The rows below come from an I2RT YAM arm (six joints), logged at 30 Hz.
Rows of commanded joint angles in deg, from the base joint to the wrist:
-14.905 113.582 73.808 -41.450 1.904 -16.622
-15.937 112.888 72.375 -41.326 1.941 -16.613
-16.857 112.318 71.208 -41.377 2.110 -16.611
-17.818 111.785 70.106 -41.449 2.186 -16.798
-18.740 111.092 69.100 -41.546 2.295 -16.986
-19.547 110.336 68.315 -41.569 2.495 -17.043
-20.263 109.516 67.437 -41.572 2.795 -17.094
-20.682 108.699 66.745 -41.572 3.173 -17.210
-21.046 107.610 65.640 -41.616 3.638 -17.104
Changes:
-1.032 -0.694 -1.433 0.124 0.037 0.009
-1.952 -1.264 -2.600 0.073 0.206 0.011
-2.913 -1.797 -3.702 0.001 0.282 -0.176
-3.835 -2.490 -4.708 -0.096 0.391 -0.364
-4.642 -3.246 -5.493 -0.119 0.591 -0.421
-5.358 -4.066 -6.371 -0.122 0.891 -0.472
-5.777 -4.883 -7.063 -0.122 1.269 -0.588
-6.141 -5.972 -8.168 -0.166 1.734 -0.482

